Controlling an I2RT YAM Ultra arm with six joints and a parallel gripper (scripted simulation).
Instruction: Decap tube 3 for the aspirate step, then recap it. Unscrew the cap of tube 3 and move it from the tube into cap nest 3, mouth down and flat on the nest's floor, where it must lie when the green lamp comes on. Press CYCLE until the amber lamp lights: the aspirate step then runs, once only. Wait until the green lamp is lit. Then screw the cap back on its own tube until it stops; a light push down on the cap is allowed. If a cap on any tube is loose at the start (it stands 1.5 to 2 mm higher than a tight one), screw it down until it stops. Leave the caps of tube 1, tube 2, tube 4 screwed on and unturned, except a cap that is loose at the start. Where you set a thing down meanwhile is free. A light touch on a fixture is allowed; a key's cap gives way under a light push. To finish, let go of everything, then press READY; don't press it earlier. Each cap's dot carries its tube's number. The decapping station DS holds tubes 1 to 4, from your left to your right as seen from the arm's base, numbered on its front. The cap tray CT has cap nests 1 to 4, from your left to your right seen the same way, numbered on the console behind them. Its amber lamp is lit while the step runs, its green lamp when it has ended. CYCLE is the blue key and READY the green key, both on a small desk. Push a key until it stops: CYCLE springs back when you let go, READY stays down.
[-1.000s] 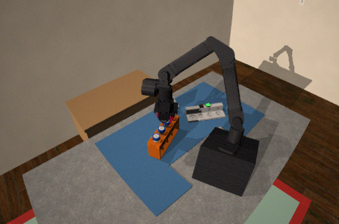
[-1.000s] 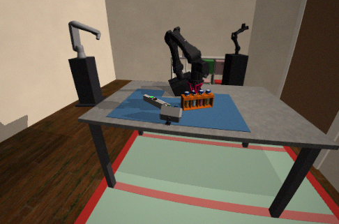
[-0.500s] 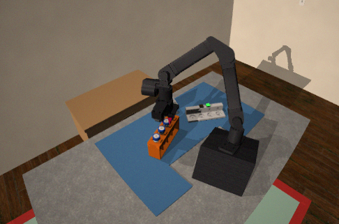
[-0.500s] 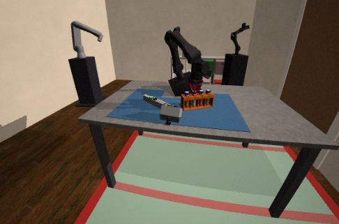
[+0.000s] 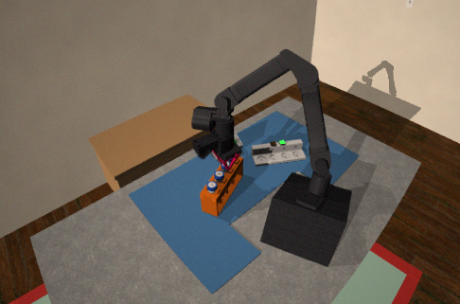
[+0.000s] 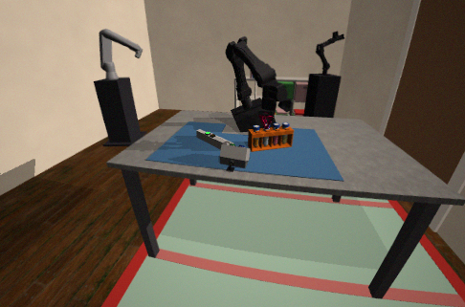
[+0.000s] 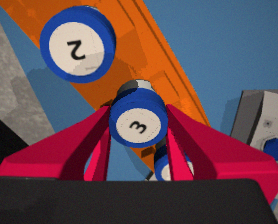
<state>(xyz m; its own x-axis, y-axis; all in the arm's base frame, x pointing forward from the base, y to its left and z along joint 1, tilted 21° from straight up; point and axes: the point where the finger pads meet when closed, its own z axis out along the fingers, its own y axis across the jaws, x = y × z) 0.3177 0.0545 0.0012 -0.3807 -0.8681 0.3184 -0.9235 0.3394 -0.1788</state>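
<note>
My gripper is now right at the blue cap. Round my hand: grey key desk (11 cm ahead, 16 cm to the right, 7 cm below); then green ready key (9 cm ahead, 17 cm to the right, 5 cm below); then blue cycle key (10 cm ahead, 13 cm to the right, 5 cm below).
</note>
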